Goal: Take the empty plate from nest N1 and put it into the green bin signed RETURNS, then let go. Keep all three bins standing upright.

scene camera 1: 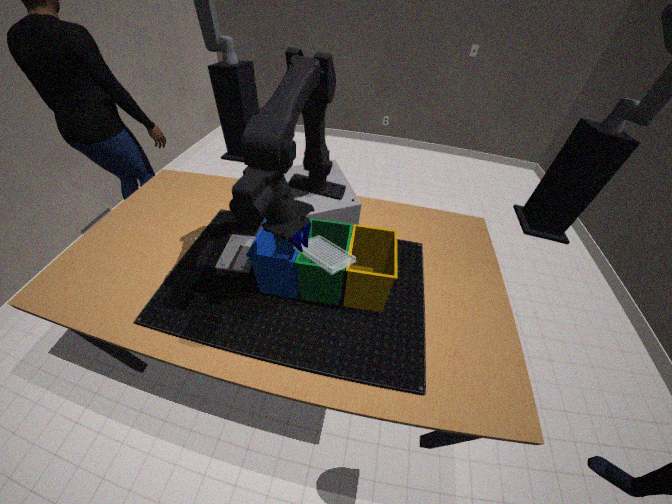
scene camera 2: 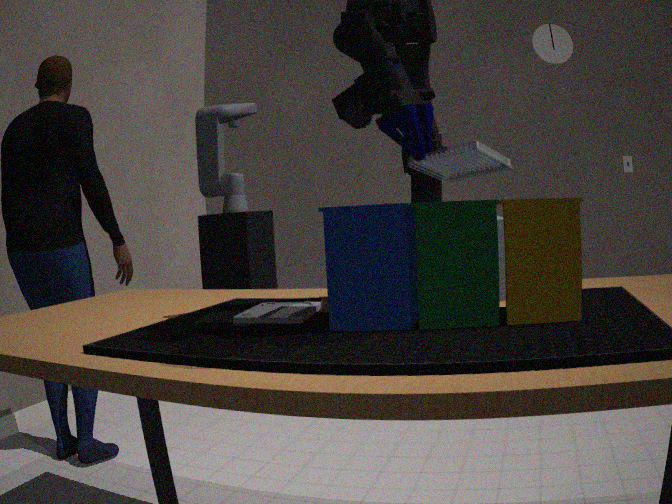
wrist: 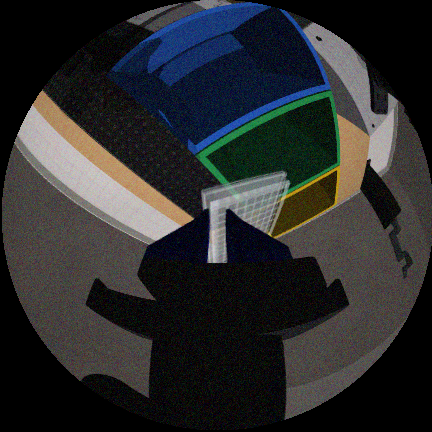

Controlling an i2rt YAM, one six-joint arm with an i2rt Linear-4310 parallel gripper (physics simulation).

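Note:
A clear well plate is tilted in the air above the bins. My gripper has blue fingers and is shut on one edge of the plate. In scene view 1 the plate shows over the green bin, and its far corner reaches toward the yellow bin. In scene view 2 the plate is above the rims. The blue bin stands on the other side. All three bins are upright. No RETURNS sign is readable.
A grey nest block lies beside the blue bin on the black mat. The arm's pale base is behind the bins. A person stands left of the wooden table.

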